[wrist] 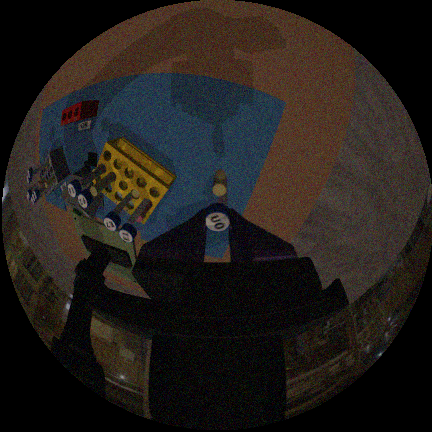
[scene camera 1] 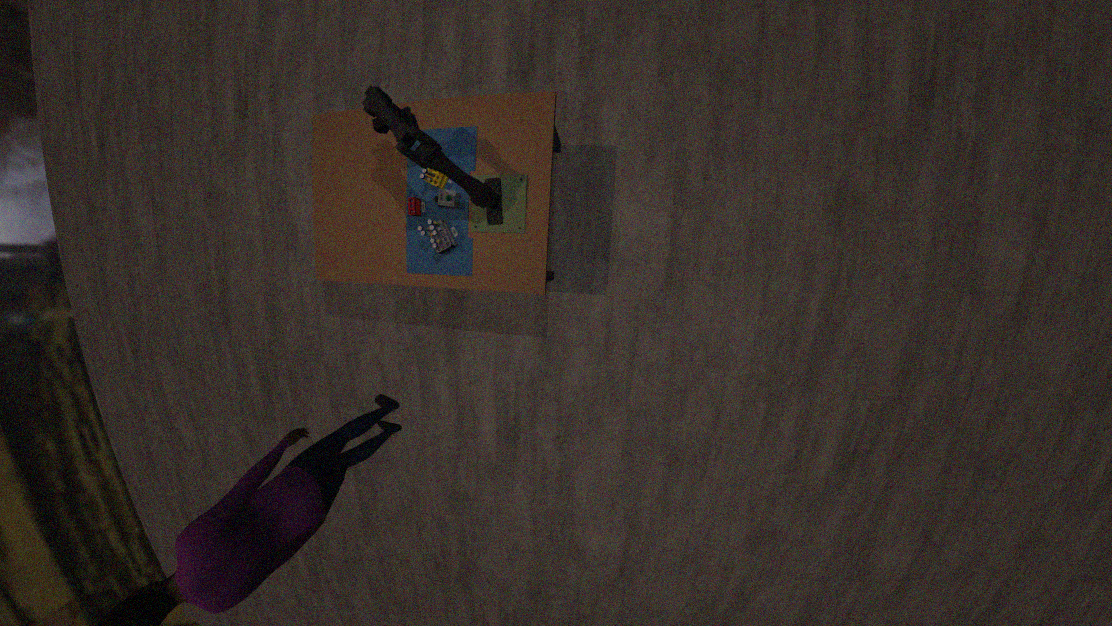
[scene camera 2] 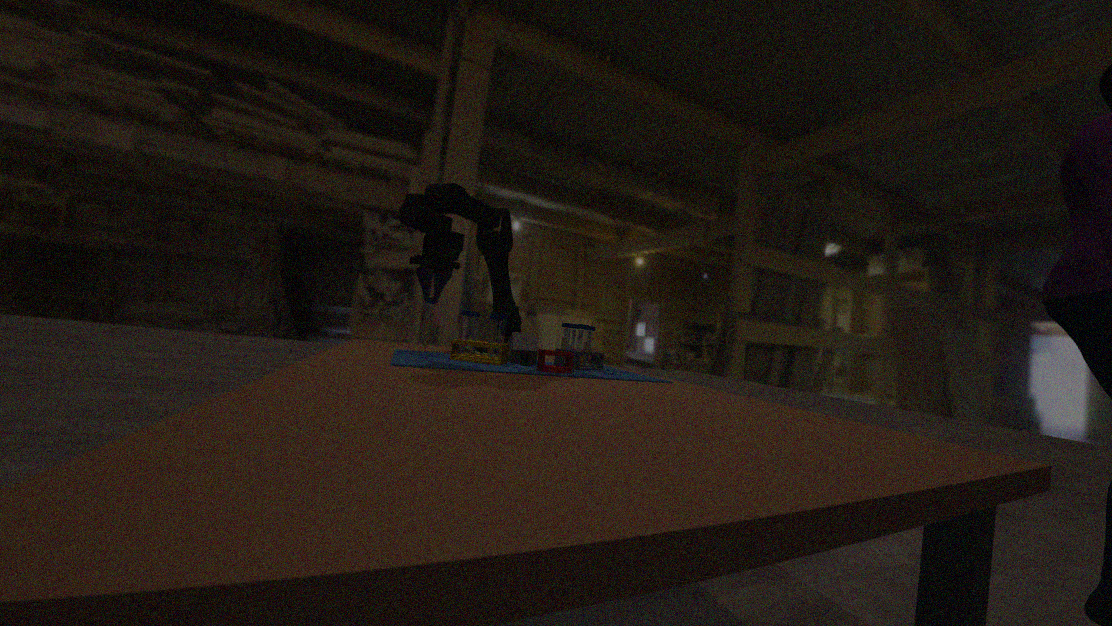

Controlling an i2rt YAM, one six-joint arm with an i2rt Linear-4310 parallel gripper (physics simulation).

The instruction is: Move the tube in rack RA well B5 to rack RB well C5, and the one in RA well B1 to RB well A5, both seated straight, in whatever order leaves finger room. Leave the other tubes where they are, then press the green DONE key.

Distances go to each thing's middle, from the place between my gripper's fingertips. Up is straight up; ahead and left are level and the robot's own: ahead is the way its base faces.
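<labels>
From the grey box with green button (wrist: 89, 211), my hand is 270 mm to the right of it, 50 mm past it and 90 mm above it.
</labels>
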